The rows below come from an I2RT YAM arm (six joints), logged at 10 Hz.
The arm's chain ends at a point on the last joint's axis. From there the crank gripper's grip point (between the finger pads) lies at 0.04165 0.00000 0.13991 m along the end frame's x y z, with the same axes.
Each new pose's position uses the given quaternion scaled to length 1; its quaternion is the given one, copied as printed.
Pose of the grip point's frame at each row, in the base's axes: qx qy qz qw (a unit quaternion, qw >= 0); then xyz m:
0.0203 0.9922 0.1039 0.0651 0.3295 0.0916 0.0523
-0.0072 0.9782 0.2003 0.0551 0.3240 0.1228 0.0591
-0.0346 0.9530 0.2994 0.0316 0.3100 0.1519 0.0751
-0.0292 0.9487 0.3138 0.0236 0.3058 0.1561 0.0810
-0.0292 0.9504 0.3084 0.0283 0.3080 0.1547 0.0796
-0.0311 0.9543 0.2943 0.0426 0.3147 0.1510 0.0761
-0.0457 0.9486 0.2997 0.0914 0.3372 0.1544 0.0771
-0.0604 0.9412 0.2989 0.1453 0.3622 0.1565 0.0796
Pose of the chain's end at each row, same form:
0.0203 0.9922 0.1039 0.0651 0.3521 0.0609 0.1932
-0.0072 0.9782 0.2003 0.0551 0.3507 0.0675 0.1915
-0.0346 0.9530 0.2994 0.0316 0.3459 0.0737 0.1930
-0.0292 0.9487 0.3138 0.0236 0.3436 0.0743 0.1958
-0.0292 0.9504 0.3084 0.0283 0.3445 0.0740 0.1957
-0.0311 0.9543 0.2943 0.0426 0.3473 0.0735 0.1954
-0.0457 0.9486 0.2997 0.0914 0.3576 0.0750 0.1979
-0.0604 0.9412 0.2989 0.1453 0.3686 0.0764 0.2015

